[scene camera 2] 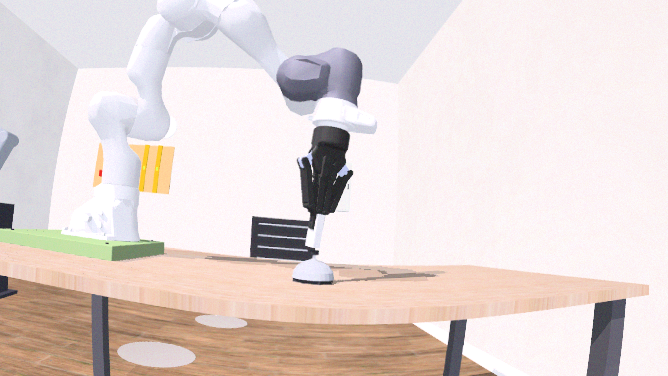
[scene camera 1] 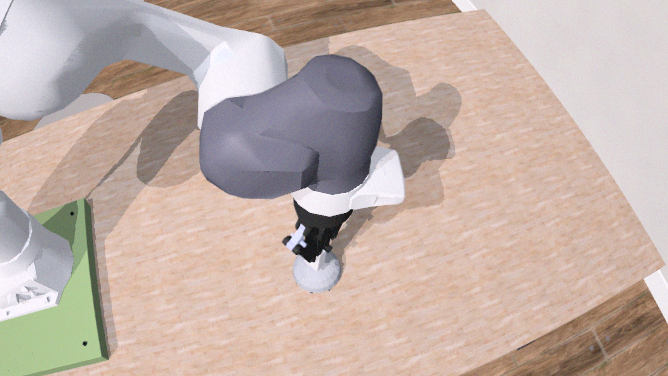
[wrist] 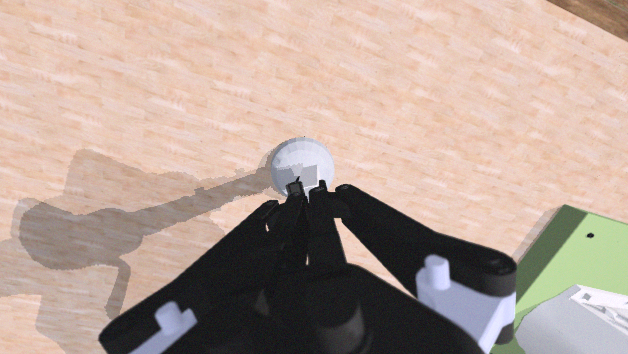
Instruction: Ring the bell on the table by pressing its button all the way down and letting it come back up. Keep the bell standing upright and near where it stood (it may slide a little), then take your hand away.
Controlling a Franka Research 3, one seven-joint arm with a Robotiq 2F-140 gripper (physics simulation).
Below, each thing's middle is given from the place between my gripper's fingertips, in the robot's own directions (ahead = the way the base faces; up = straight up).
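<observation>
The bell (scene camera 1: 305,276) is there, 4 cm below my hand, and it also sits 1 cm to the left of my hand and 1 cm ahead of it.
</observation>
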